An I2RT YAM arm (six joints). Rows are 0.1 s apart.
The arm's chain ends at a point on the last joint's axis. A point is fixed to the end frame.
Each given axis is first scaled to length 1.
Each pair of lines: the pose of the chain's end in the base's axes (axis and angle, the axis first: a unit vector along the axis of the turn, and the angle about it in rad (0 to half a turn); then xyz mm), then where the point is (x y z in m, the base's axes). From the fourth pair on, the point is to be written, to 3 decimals.
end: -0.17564 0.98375 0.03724 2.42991 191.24 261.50 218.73
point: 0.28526 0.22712 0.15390
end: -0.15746 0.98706 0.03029 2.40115 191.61 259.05 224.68
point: 0.28599 0.22140 0.16224
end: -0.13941 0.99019 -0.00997 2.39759 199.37 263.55 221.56
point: 0.29195 0.21695 0.16257
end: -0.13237 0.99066 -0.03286 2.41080 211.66 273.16 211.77
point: 0.302 0.222 0.154
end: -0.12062 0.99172 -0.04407 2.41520 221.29 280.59 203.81
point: 0.310 0.226 0.146
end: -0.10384 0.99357 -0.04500 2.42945 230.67 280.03 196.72
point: 0.317 0.223 0.138
